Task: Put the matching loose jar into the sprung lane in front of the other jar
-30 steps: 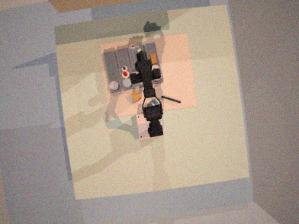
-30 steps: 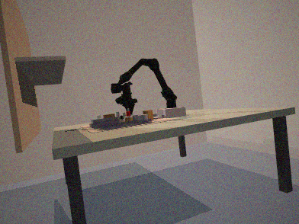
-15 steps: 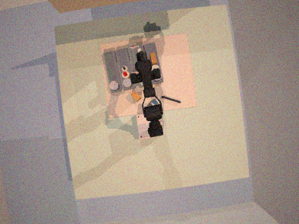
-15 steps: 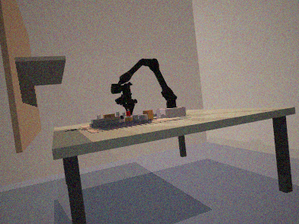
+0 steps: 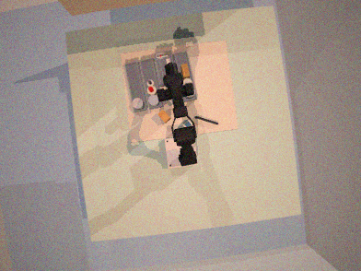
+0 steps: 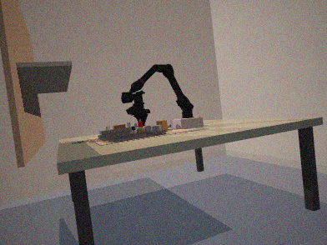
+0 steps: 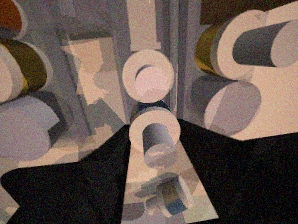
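Now: the orange-brown block 11 cm behind my gripper tip, 8 cm to the left of it and 2 cm below it. The rest, counted from my gripper tip: dark stick 15 cm behind, 17 cm to the right, 5 cm below.
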